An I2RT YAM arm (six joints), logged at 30 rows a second.
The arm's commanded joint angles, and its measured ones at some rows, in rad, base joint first. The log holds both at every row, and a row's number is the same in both.
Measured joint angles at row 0:
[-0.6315 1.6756 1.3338 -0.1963 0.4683 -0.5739]
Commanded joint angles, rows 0 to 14:
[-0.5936 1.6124 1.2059 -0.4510 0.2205 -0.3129]
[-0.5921 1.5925 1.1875 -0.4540 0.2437 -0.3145]
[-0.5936 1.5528 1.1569 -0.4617 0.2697 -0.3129]
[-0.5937 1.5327 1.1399 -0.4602 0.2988 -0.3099]
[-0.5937 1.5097 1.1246 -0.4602 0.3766 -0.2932]
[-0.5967 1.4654 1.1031 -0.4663 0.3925 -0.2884]
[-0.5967 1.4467 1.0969 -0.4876 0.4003 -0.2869]
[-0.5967 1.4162 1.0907 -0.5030 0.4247 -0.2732]
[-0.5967 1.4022 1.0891 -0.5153 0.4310 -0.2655]
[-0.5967 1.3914 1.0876 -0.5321 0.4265 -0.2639]
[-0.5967 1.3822 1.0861 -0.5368 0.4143 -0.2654]
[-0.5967 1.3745 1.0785 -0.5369 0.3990 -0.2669]
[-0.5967 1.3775 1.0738 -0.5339 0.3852 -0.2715]
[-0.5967 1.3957 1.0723 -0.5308 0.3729 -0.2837]
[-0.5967 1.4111 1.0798 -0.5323 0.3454 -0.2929]
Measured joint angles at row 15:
[-0.6056 1.3598 1.1145 -0.3454 0.5327 -0.3771]
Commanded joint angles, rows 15 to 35:
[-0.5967 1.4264 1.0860 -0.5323 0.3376 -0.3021]
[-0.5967 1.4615 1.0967 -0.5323 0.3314 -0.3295]
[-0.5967 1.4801 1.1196 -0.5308 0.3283 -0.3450]
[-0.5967 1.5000 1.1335 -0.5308 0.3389 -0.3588]
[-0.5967 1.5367 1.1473 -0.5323 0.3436 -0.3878]
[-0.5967 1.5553 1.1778 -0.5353 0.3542 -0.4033]
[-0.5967 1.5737 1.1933 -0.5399 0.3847 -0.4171]
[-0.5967 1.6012 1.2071 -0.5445 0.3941 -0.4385]
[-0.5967 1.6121 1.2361 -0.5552 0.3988 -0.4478]
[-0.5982 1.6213 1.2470 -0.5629 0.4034 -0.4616]
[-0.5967 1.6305 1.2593 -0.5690 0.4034 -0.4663]
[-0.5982 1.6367 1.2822 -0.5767 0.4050 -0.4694]
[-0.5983 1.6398 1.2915 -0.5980 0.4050 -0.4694]
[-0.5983 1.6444 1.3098 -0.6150 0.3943 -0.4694]
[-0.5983 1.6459 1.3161 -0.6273 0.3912 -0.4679]
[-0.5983 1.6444 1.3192 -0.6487 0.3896 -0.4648]
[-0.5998 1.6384 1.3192 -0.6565 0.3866 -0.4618]
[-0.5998 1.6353 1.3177 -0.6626 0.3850 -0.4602]
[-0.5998 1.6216 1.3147 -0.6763 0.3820 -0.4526]
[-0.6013 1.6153 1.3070 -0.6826 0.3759 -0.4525]
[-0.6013 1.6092 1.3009 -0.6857 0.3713 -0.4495]
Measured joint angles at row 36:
[-0.5983 1.5986 1.3308 -0.3828 0.5503 -0.4938]
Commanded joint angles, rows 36 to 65:
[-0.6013 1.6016 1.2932 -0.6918 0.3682 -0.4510]
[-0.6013 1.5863 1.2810 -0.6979 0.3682 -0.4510]
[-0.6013 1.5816 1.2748 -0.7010 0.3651 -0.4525]
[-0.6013 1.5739 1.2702 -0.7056 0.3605 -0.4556]
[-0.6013 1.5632 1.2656 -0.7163 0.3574 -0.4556]
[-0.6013 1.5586 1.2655 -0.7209 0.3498 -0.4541]
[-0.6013 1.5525 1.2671 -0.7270 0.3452 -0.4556]
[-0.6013 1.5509 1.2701 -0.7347 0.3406 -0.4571]
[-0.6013 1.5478 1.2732 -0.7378 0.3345 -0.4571]
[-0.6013 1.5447 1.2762 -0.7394 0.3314 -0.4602]
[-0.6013 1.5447 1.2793 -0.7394 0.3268 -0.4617]
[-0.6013 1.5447 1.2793 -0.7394 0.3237 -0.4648]
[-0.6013 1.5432 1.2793 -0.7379 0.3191 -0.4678]
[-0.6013 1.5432 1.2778 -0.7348 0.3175 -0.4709]
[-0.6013 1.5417 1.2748 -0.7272 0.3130 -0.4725]
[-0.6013 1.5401 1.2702 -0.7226 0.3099 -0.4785]
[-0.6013 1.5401 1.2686 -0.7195 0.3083 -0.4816]
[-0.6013 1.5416 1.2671 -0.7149 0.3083 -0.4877]
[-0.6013 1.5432 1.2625 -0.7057 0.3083 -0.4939]
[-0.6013 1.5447 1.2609 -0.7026 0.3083 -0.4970]
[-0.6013 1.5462 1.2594 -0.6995 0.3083 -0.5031]
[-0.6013 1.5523 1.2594 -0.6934 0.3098 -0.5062]
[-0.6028 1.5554 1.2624 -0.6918 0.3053 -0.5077]
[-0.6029 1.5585 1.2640 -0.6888 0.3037 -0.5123]
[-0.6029 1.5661 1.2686 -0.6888 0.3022 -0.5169]
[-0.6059 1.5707 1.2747 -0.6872 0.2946 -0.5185]
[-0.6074 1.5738 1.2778 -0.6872 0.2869 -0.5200]
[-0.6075 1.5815 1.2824 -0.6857 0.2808 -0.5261]
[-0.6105 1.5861 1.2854 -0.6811 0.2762 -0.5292]
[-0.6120 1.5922 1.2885 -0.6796 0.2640 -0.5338]
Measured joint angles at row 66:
[-0.5976 1.5341 1.3033 -0.4709 0.5243 -0.5900]
